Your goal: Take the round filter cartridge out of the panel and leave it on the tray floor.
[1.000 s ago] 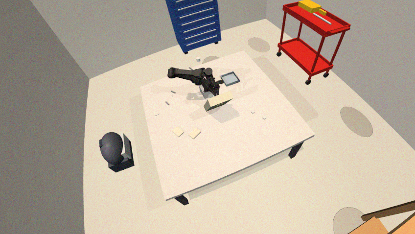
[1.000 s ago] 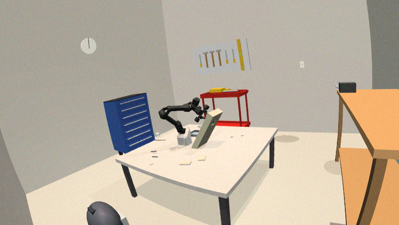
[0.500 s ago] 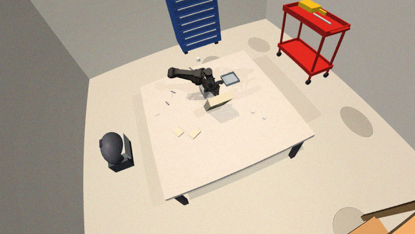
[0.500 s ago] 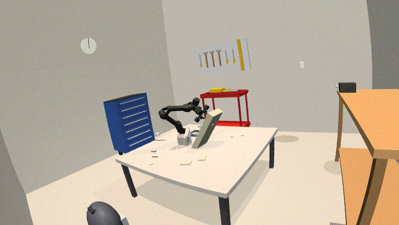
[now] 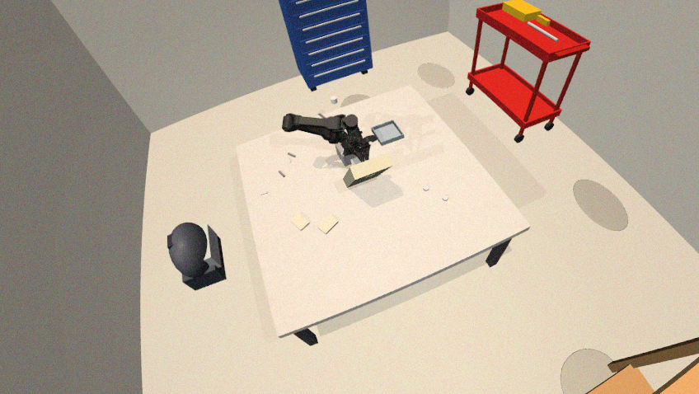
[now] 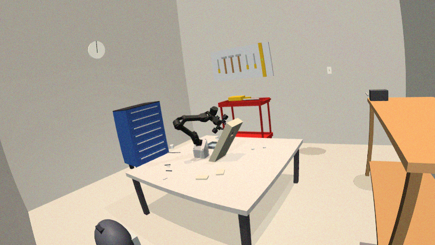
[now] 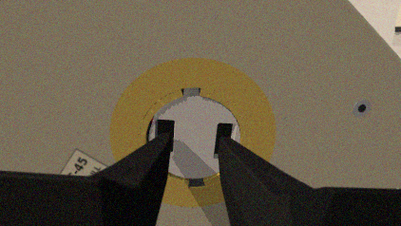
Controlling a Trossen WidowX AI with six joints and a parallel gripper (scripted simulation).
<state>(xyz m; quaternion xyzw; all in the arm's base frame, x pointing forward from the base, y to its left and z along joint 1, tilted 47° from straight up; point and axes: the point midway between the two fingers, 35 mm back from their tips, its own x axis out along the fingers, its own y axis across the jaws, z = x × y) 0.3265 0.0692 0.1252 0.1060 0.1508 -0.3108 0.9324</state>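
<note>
Right now my gripper tip is 1 cm short of the round grey filter cartridge and 1 cm above it. The rest, counted from my gripper tip: grey tray 36 cm behind, 34 cm to the left, 27 cm below.
</note>
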